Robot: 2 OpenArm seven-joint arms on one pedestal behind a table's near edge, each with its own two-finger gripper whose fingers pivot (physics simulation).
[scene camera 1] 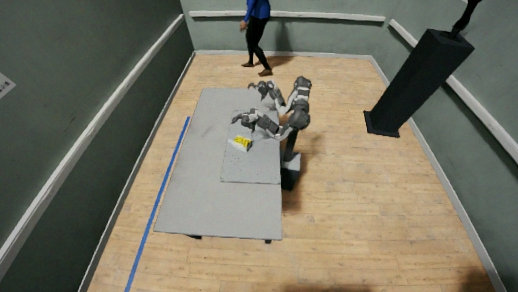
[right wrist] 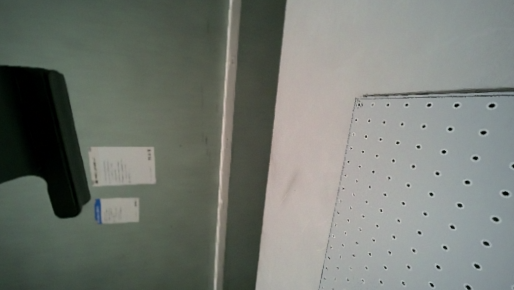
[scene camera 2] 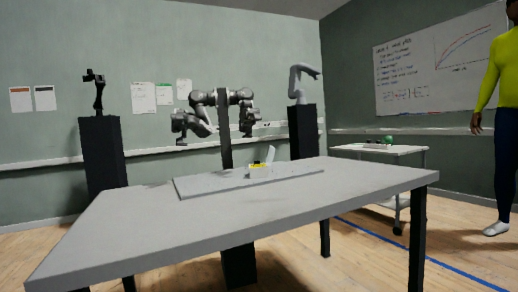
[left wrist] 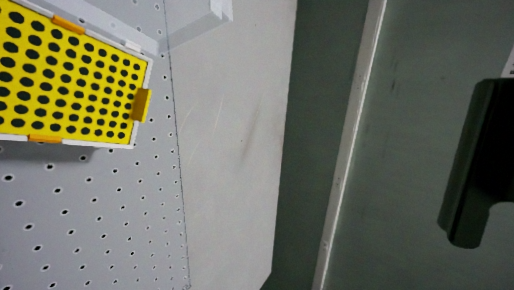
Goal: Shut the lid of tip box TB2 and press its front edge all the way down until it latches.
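Observation:
Tip box TB2 [scene camera 1: 243,142] [scene camera 2: 258,173] [left wrist: 75,85] is a white box with a yellow, dark-holed top and orange tabs on its sides. It stands on the grey perforated board [scene camera 1: 250,170] [scene camera 2: 200,189] [left wrist: 107,240] [right wrist: 420,210]. Its clear lid [scene camera 2: 270,154] [left wrist: 192,31] stands open, tilted up from one long side. My left gripper [scene camera 1: 242,125] [scene camera 2: 247,134] is open and empty, raised above the board near the box. My right gripper [scene camera 1: 256,92] [scene camera 2: 181,142] is open and empty, farther from the box. One finger of each gripper shows in its own wrist view.
The grey table [scene camera 1: 215,210] [scene camera 2: 200,230] carries the board. A person in blue [scene camera 1: 257,25] is beyond the table, and one in yellow [scene camera 2: 500,70] stands at the right. A trolley [scene camera 2: 420,148] and two dark pedestals [scene camera 2: 105,155] [scene camera 2: 303,132] stand around.

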